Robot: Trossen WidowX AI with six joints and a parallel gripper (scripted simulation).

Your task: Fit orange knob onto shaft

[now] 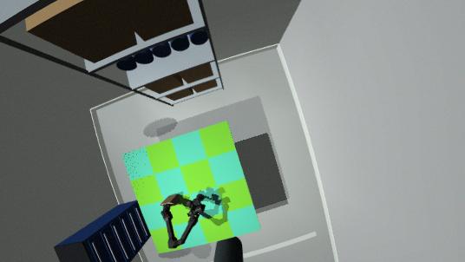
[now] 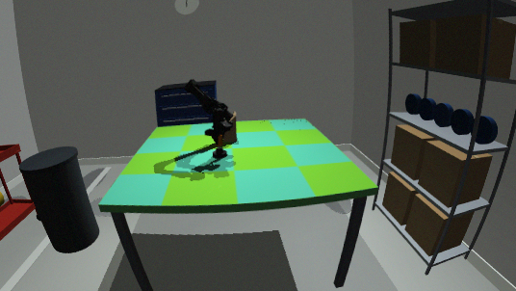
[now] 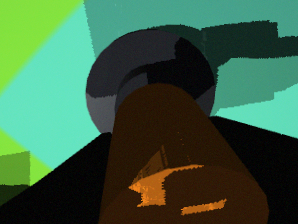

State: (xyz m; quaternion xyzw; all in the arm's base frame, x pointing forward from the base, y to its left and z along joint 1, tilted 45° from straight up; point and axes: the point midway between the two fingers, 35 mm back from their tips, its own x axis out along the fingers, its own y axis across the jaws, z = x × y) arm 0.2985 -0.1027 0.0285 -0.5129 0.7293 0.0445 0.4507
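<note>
My gripper tip is now 4 cm above the dark round pedestal. Round my gripper tip: orange knob 3 cm above.
</note>
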